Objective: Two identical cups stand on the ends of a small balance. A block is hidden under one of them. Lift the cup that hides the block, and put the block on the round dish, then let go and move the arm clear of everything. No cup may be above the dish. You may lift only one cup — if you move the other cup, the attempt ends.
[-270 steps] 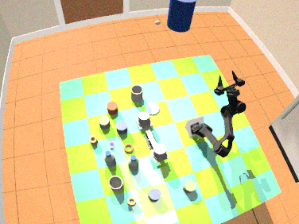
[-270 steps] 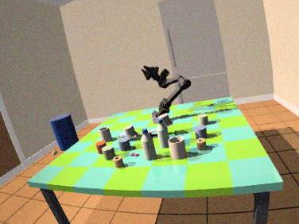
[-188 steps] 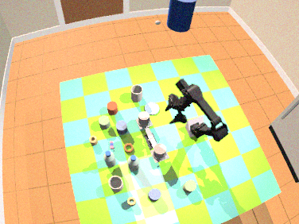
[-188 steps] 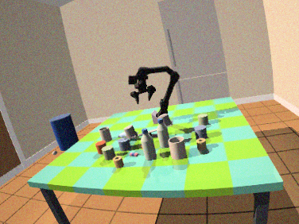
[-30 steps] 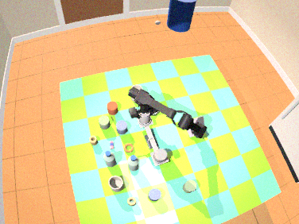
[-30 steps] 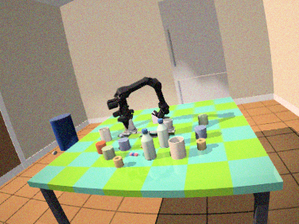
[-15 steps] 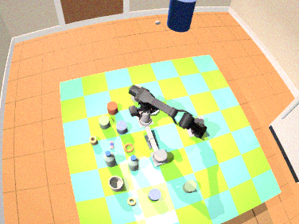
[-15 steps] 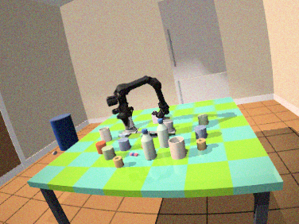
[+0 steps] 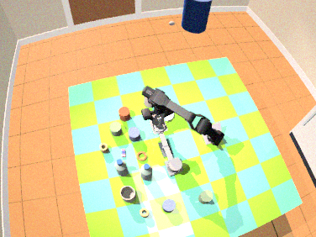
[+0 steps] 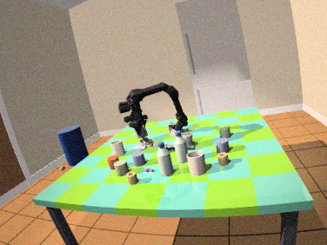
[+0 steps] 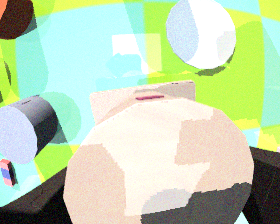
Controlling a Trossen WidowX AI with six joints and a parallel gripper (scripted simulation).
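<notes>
My gripper tip is now 50 mm above the grey block and 20 mm to the right of it. Round my gripper tip: balance: 140 mm to the left, 110 mm below, 10 mm ahead; balance beam: 140 mm to the left, 100 mm below; white round dish: 130 mm below, 100 mm behind, 80 mm to the right.
</notes>
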